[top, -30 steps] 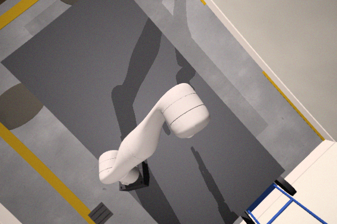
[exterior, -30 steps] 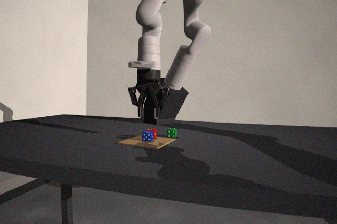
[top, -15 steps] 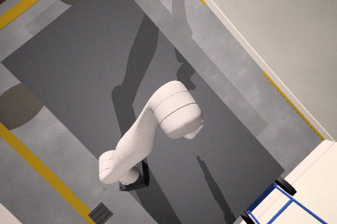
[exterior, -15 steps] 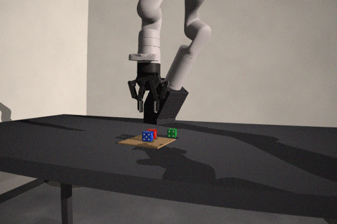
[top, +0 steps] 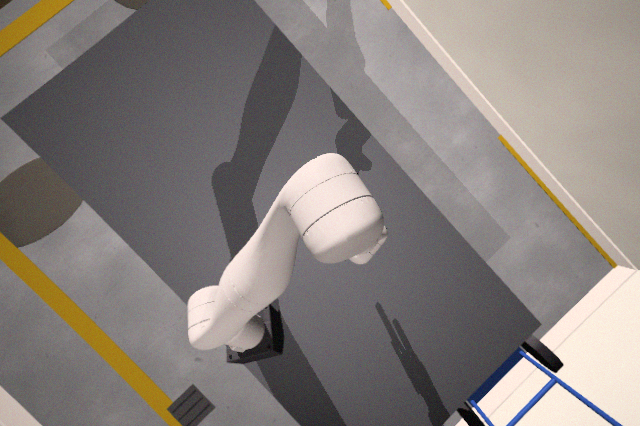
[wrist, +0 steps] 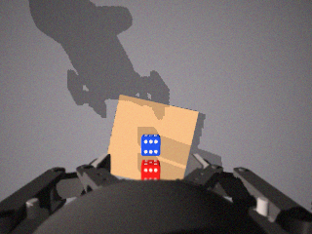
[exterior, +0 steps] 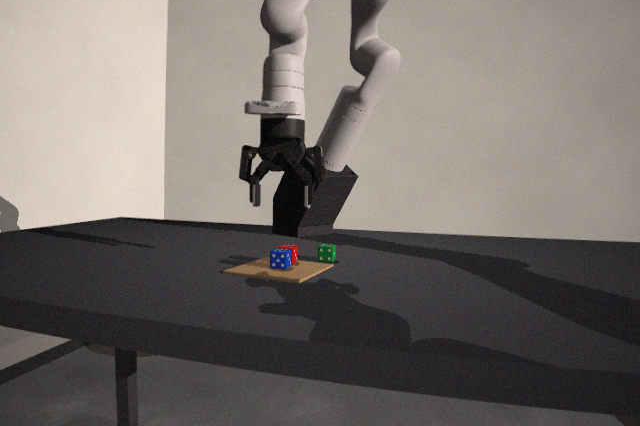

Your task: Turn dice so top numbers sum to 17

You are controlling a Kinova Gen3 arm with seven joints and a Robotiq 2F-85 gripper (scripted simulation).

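The green die is 11 cm behind my hand, 10 cm below it and 5 cm to the left of it. The rest, counted from my hand: red die 10 cm below, 4 cm behind; tan mat 11 cm below; blue die 10 cm below.
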